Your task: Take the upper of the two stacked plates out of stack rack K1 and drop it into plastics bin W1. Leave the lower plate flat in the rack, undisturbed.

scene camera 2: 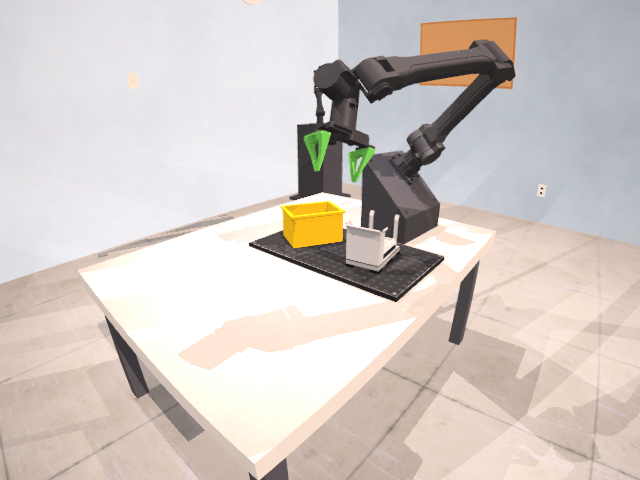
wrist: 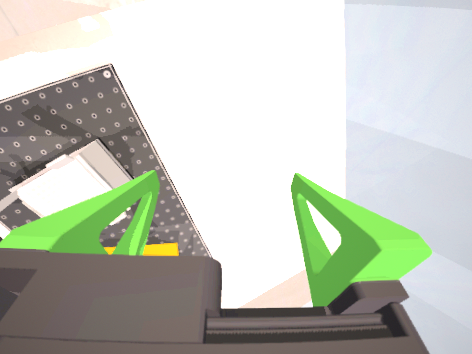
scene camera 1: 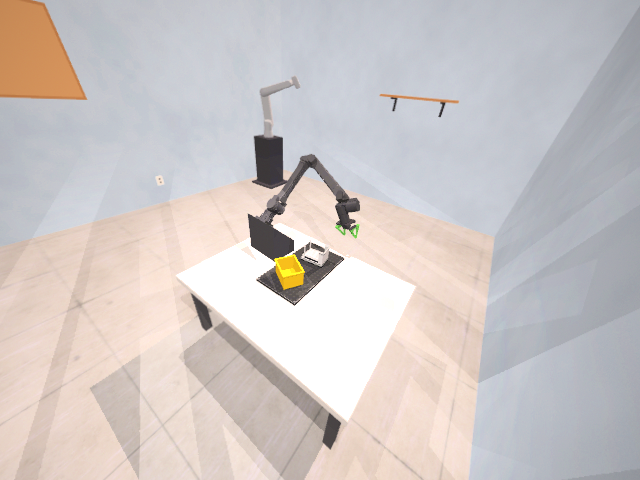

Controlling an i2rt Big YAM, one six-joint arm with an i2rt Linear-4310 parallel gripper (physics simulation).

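Places are measured from the arm's base along level axes (x left, y down, z back), in millimetres.
Where they show: gripper, fingertip midpoint: (scene camera 2: 336, 176) (wrist: 225, 178) (scene camera 1: 350, 236); arm's base, link origin: (scene camera 2: 402, 169) (scene camera 1: 263, 222).
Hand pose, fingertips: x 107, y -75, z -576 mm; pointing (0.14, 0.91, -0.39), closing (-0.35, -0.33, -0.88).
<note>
Things, the pixels of their centre, and the offset from my fingertips. "pt": a spot on its surface instead. Level surfaces: height alone.
- Stack rack K1, body centre: (wrist: 68, 195) (scene camera 2: 374, 239) (scene camera 1: 315, 252) dx -18, dy +209, dz +213 mm
- white flat plate surface, surface spot: (wrist: 60, 187) pt dx -3, dy +217, dz +217 mm
- Plastics bin W1, body centre: (wrist: 139, 281) (scene camera 2: 312, 223) (scene camera 1: 289, 271) dx -258, dy +219, dz +240 mm
- dark board, body centre: (wrist: 111, 222) (scene camera 2: 344, 251) (scene camera 1: 303, 268) dx -126, dy +275, dz +226 mm
- white table, surface height: dy +282 mm
Stack rack K1 (scene camera 1: 322, 259) (scene camera 2: 363, 248) (wrist: 104, 162) is pale grey, with a side wall and upright posts, and stands on the dark perforated board. A white flat plate surface (wrist: 60, 187) shows inside it in the wrist view; the two stacked plates cannot be told apart. Plastics bin W1 (scene camera 1: 290, 279) (scene camera 2: 316, 231) (wrist: 162, 249) is a yellow open box on the same board, beside the rack. My gripper (scene camera 1: 349, 235) (scene camera 2: 336, 175) (wrist: 225, 178) has green fingers, is open and empty, and hangs high above the table. In the wrist view, the rack lies to the left, partly behind the left finger.
The dark board (scene camera 1: 312, 276) (scene camera 2: 403, 279) (wrist: 65, 107) lies on the white table (scene camera 1: 351, 320) (scene camera 2: 170, 294). The arm's dark base (scene camera 1: 268, 240) (scene camera 2: 398, 196) stands at the table's edge behind the board. A second arm on a black pedestal (scene camera 1: 268, 160) (scene camera 2: 319, 178) stands farther back on the floor.
</note>
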